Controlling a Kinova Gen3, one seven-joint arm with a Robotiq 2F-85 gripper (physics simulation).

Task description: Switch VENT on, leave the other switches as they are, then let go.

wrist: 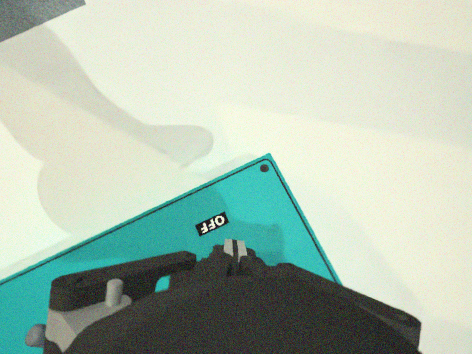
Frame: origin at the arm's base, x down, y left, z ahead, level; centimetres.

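Where they show: gripper, between the fingertips: (232,253).
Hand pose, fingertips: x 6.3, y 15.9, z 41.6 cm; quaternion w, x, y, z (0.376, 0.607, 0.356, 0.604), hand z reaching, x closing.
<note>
Each offset is from my fingertips to the top centre of the thing. "spot": to the spot under its first point.
The teal switch panel (250,200) lies at a slant across the lower part of the wrist view, with one corner pointing up. A black label {spot: dx +2.6, dy -1.0, dz -2.0 cm} (212,224) with white letters OFF, seen upside down, is on it. My gripper (232,253) is shut, its fingertips together with nothing between them. In the view the fingertips are just below and right of the OFF label, over the panel; their height above it is hard to tell. The gripper body hides much of the panel. No switch lever and no VENT label can be seen.
A dark round screw {dx +3.3, dy +4.7, dz -4.8 cm} (264,168) sits at the panel's upper corner. Pale surface surrounds the panel, with soft shadows at the left. A dark grey patch (30,15) shows at the top left corner.
</note>
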